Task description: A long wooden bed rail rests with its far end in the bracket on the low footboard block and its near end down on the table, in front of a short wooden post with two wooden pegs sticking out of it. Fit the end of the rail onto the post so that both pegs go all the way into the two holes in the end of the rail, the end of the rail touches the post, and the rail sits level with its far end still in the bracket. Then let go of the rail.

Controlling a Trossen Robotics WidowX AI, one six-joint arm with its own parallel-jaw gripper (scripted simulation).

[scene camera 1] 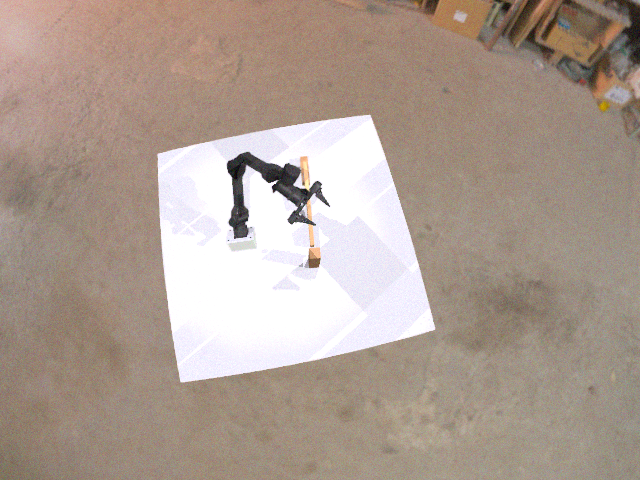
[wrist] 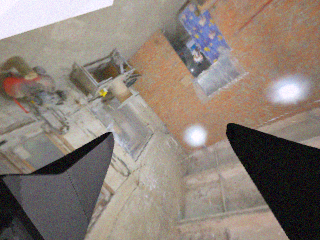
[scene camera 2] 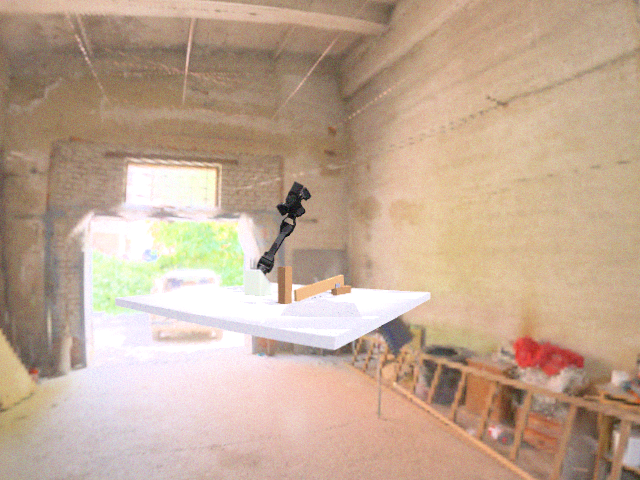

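Observation:
There's a short wooden post [scene camera 2: 284, 274] here, and as for my gripper [scene camera 1: 323, 216], it's open and holding nothing. You'd also find my gripper [wrist: 169, 132] in the wrist view.

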